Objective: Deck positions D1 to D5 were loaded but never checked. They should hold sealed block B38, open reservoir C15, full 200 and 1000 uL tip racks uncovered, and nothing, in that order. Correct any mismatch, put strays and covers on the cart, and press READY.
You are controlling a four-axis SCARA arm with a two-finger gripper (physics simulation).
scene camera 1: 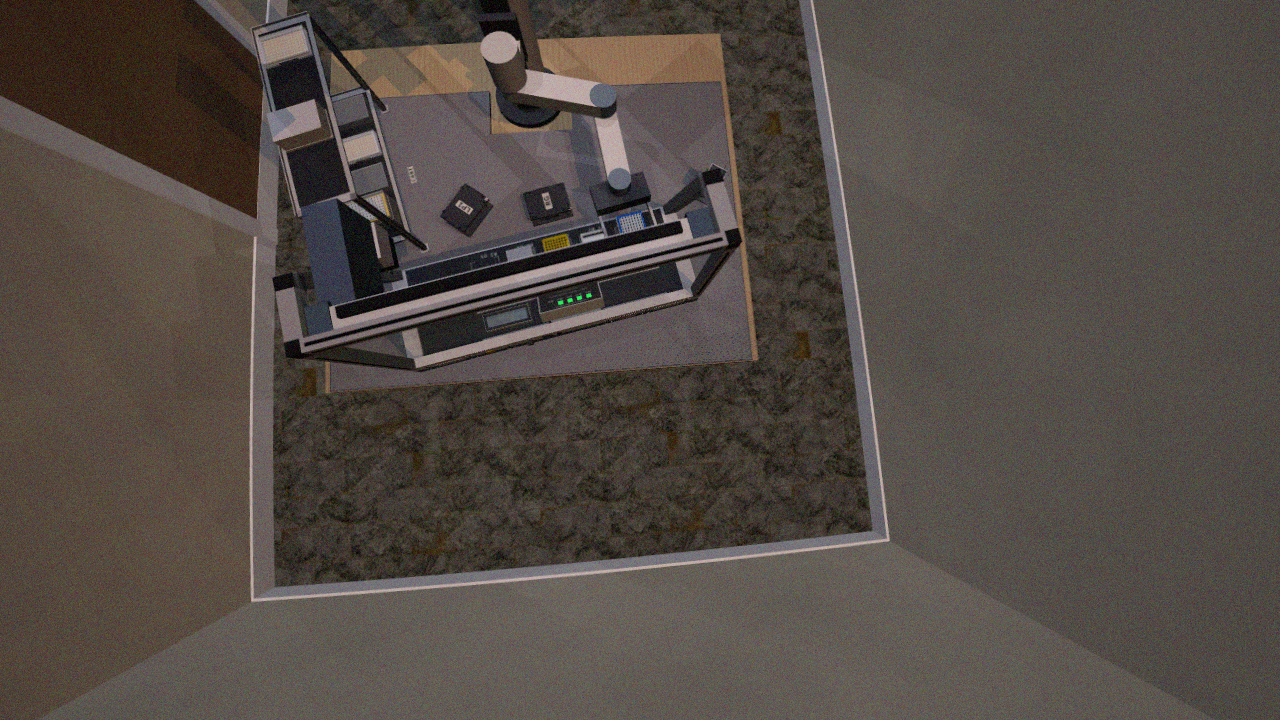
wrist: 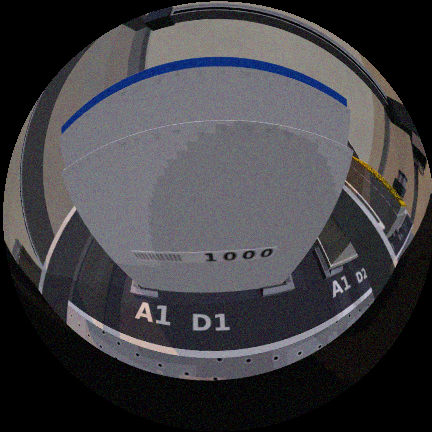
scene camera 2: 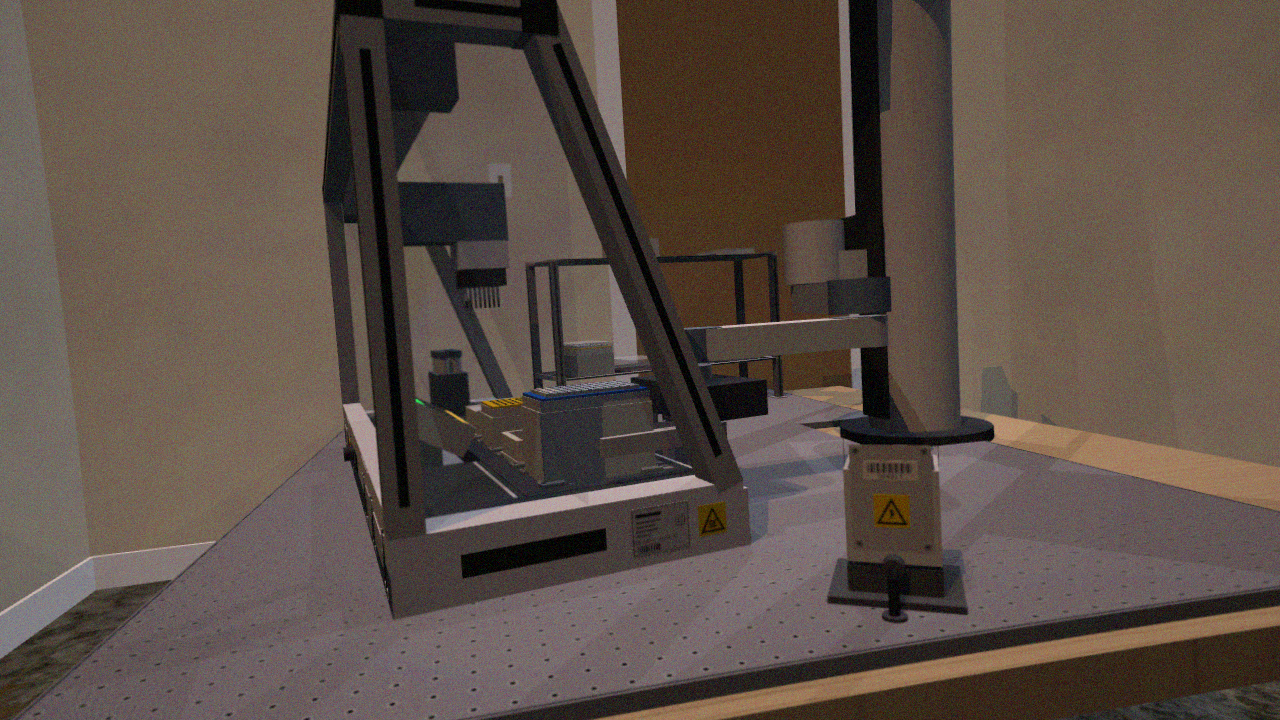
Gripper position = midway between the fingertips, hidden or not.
My gripper (scene camera 1: 635, 243) touches an open reservoir (wrist: 336, 248).
